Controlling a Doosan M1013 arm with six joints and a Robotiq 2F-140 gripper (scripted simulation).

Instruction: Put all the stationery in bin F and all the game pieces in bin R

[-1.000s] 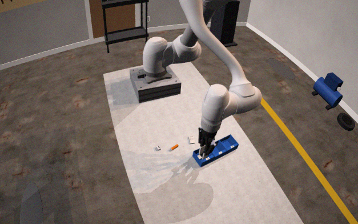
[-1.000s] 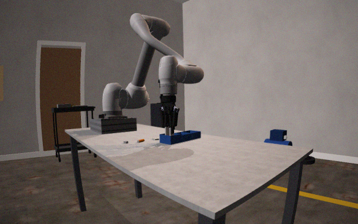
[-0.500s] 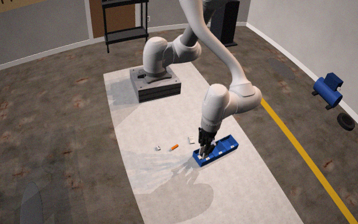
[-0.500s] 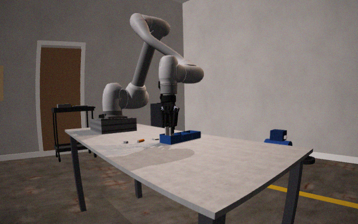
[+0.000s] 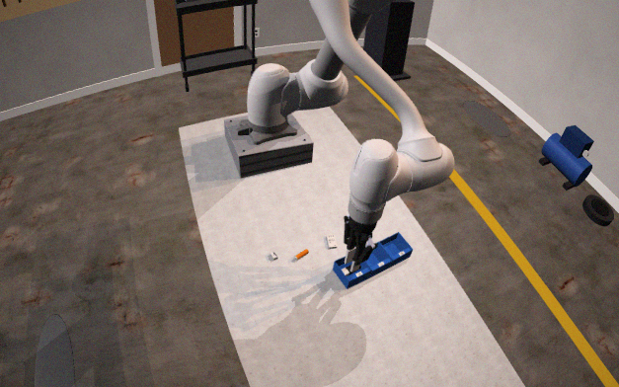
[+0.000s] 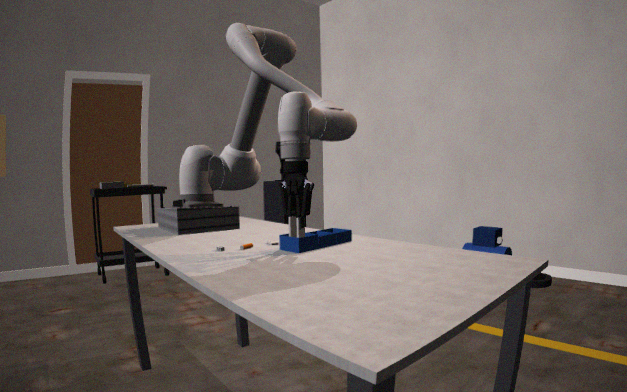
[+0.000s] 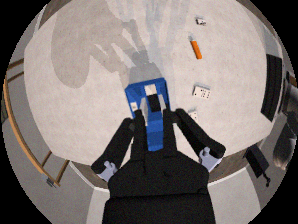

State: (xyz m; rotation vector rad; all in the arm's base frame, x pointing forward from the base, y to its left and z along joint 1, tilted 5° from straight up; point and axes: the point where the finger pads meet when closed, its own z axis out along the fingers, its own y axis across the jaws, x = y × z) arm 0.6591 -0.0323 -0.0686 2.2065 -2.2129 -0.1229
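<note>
Right now my hand is 10 mm to the left of the black piece and 50 mm above it. From my hand the other things lie so: orange cylinder (120 mm behind, 100 mm to the right, 60 mm below); grey-white piece (160 mm behind, 180 mm to the right, 60 mm below); white domino tile (100 mm behind, 80 mm to the left, 60 mm below).
</note>
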